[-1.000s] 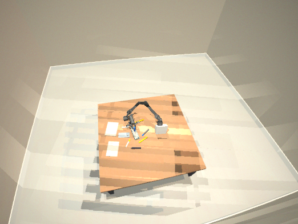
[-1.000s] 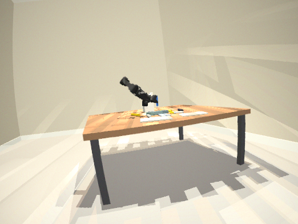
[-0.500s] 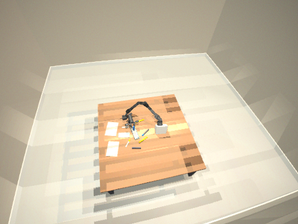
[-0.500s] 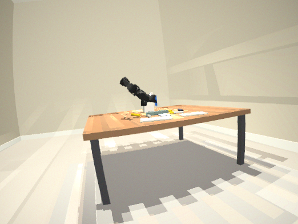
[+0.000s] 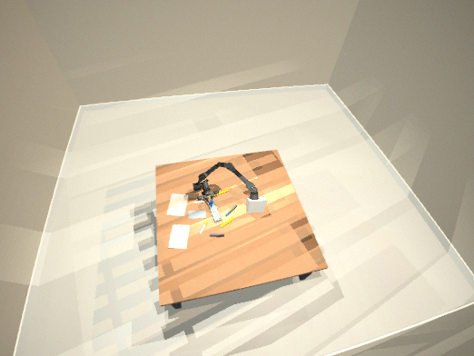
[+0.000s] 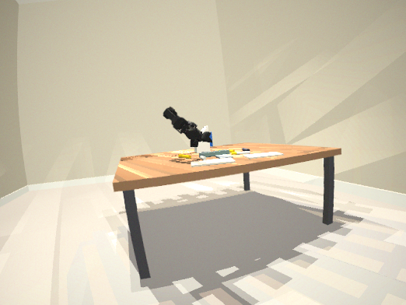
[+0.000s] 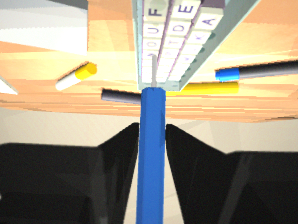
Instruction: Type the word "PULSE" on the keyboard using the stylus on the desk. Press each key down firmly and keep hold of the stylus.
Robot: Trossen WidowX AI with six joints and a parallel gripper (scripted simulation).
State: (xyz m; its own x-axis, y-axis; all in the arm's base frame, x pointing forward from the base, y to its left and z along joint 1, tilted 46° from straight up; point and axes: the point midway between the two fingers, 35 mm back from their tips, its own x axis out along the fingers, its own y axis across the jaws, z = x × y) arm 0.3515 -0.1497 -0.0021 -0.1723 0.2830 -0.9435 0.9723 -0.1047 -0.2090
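Right now the grey block is 130 mm ahead of my gripper tip, 90 mm below it and 10 mm to the left of it. Also, from my gripper tip: blue stylus 10 mm below.
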